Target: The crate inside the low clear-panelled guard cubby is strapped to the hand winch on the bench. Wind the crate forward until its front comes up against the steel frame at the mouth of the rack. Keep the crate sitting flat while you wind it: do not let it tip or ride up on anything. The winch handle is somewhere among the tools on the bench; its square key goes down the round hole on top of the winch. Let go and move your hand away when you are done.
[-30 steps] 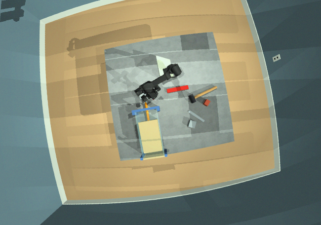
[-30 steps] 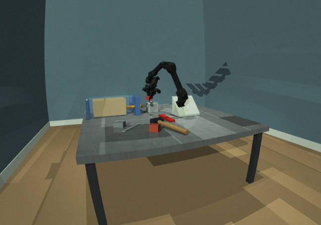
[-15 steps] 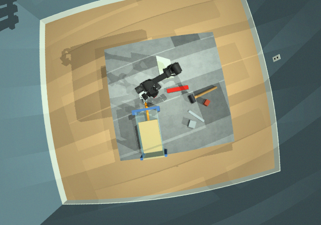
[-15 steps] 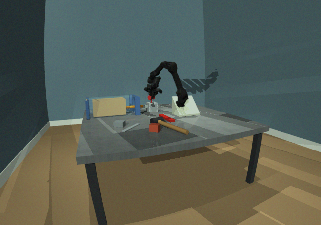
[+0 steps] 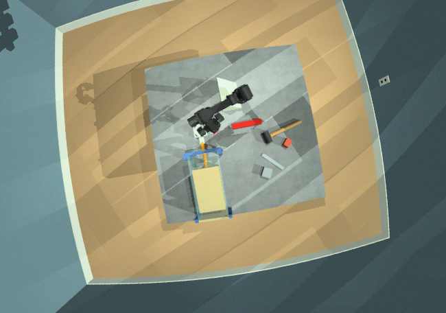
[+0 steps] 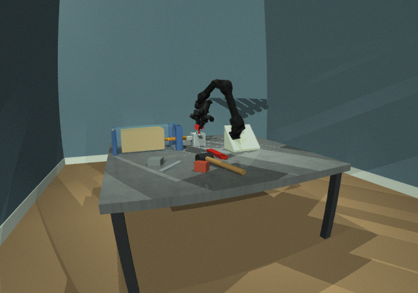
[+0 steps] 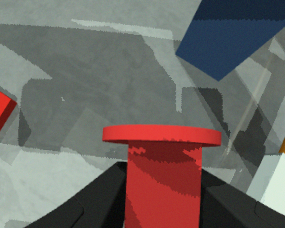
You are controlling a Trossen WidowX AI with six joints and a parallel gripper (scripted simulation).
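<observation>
My gripper tip is 20 mm past the winch handle, 40 mm to the left of it and 30 mm above it. From my gripper tip the other things lie so: grey winch (60 mm behind, 110 mm to the right, 100 mm below); red flat bar (10 mm behind, 250 mm to the left, 130 mm below); red spool-shaped handle grip (10 mm behind).
</observation>
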